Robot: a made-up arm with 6 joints. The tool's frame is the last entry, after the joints. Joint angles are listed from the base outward. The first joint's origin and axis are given. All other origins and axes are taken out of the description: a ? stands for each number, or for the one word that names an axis. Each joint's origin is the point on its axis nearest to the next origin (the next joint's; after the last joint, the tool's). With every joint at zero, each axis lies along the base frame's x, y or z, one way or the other. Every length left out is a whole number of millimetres.
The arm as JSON. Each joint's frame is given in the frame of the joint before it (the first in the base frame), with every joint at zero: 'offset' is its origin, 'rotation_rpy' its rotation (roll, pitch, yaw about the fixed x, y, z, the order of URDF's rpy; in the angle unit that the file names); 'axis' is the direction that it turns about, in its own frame. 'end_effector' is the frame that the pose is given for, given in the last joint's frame.
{
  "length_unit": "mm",
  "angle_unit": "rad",
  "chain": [
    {
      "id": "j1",
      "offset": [
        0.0,
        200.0,
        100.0
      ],
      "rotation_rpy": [
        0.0,
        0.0,
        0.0
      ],
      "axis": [
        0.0,
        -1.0,
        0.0
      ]
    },
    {
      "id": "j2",
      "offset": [
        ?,
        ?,
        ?
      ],
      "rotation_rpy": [
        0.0,
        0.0,
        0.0
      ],
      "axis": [
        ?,
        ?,
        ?
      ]
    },
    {
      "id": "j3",
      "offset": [
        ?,
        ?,
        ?
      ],
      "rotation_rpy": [
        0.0,
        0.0,
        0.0
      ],
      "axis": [
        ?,
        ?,
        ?
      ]
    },
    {
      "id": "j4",
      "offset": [
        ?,
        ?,
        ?
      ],
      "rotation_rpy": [
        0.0,
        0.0,
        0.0
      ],
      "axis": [
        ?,
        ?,
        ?
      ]
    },
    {
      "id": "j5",
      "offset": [
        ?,
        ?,
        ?
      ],
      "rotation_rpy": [
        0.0,
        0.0,
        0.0
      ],
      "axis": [
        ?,
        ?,
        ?
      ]
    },
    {
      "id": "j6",
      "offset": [
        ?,
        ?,
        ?
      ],
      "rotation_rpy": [
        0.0,
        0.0,
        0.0
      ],
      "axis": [
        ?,
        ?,
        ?
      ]
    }
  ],
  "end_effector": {
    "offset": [
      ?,
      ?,
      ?
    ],
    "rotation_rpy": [
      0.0,
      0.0,
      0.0
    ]
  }
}
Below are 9 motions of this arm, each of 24 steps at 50 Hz.
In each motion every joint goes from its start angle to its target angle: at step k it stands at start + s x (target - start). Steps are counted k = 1, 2, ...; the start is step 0. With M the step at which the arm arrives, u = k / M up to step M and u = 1 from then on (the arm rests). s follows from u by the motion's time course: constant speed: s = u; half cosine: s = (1 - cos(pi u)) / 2; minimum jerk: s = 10 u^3 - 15 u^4 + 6 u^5.
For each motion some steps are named. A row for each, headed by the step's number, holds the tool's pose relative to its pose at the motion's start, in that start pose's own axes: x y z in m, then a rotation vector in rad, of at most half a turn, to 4 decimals.
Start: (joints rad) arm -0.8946 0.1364 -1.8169 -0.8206 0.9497 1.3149
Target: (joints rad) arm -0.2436 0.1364 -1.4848 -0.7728 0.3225 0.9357
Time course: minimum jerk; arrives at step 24
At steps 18, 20, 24:
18: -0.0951 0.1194 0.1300 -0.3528 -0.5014 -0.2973
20: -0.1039 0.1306 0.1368 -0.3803 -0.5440 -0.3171
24: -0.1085 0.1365 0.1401 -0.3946 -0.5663 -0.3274

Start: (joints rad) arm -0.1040 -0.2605 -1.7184 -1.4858 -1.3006 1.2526
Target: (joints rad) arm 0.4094 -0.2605 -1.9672 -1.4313 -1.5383 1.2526
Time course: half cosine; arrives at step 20
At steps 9, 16, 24:
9: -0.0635 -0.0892 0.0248 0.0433 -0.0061 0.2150
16: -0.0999 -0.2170 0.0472 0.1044 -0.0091 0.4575
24: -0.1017 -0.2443 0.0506 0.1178 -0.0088 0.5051

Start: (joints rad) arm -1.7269 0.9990 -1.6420 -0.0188 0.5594 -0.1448
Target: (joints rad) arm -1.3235 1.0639 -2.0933 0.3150 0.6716 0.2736
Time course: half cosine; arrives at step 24
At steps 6, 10, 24:
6: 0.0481 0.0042 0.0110 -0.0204 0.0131 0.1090
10: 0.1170 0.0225 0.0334 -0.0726 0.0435 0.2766
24: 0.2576 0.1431 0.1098 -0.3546 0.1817 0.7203

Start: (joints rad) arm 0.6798 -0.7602 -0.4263 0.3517 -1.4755 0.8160
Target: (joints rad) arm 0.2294 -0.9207 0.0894 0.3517 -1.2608 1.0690
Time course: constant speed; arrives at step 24
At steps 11, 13, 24:
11: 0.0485 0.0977 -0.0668 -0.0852 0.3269 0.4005
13: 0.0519 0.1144 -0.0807 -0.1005 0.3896 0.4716
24: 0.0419 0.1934 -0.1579 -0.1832 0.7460 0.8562

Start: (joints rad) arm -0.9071 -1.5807 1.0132 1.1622 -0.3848 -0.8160
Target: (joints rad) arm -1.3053 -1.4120 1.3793 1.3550 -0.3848 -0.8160
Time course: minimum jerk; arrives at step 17
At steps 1, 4, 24:
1: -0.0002 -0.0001 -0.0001 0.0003 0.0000 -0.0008
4: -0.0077 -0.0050 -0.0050 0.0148 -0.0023 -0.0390
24: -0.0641 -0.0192 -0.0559 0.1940 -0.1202 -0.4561

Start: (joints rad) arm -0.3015 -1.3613 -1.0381 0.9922 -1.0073 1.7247
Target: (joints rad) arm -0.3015 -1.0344 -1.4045 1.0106 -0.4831 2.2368
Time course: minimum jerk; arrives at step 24
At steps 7, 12, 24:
7: -0.0019 -0.0027 0.0066 -0.0213 0.0340 0.0161
12: -0.0138 -0.0072 0.0247 -0.0861 0.1093 0.0480
24: -0.0497 -0.0069 0.0555 -0.2173 0.2153 0.0715

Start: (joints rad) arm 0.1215 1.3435 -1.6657 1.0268 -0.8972 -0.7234
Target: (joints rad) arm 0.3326 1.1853 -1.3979 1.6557 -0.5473 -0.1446
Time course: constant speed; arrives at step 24
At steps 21, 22, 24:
21: -0.1149 0.0755 -0.1660 0.5879 0.3741 0.2066
22: -0.1207 0.0811 -0.1727 0.6148 0.3923 0.2216
24: -0.1323 0.0927 -0.1855 0.6680 0.4283 0.2531

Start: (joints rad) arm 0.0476 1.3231 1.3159 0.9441 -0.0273 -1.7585
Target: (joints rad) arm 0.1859 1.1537 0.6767 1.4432 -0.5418 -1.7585
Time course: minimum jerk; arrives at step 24
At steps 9, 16, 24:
9: 0.1077 0.0047 -0.0763 0.2024 -0.1575 0.2388
16: 0.3238 0.0703 -0.1392 0.5090 -0.4738 0.7394
24: 0.4044 0.1108 -0.1334 0.6064 -0.6057 0.9610

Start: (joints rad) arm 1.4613 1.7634 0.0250 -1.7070 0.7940 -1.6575
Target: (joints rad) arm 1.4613 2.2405 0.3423 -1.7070 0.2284 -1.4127
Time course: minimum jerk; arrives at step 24
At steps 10, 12, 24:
10: 0.0035 -0.0485 -0.0601 0.1168 -0.0615 0.2767
12: 0.0039 -0.0624 -0.0844 0.1471 -0.0999 0.4011
24: -0.0071 -0.0834 -0.1526 0.1473 -0.2677 0.7965

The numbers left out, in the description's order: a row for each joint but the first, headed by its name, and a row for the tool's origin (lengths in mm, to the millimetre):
j2: xyz -30.0 0.0 -10.0, axis -1.0 0.0 0.0
j3: xyz 0.0 410.0 80.0, axis 0.0 1.0 0.0
j4: xyz 250.0 0.0 -320.0, axis 0.0 0.0 1.0
j5: xyz -30.0 -30.0 0.0, axis 1.0 0.0 0.0
j6: xyz 0.0 -210.0 50.0, axis 0.0 1.0 0.0
tool: xyz 60.0 0.0 20.0

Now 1 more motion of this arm.
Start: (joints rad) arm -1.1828 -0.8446 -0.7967 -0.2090 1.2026 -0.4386
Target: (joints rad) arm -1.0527 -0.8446 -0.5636 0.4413 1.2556 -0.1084
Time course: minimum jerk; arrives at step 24
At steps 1, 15, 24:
1: 0.0000 0.0000 -0.0001 0.0001 0.0007 0.0000
15: -0.0239 -0.0002 -0.0701 0.1089 0.7681 0.0488
24: -0.0504 0.0026 -0.0987 0.1587 1.0598 0.0721

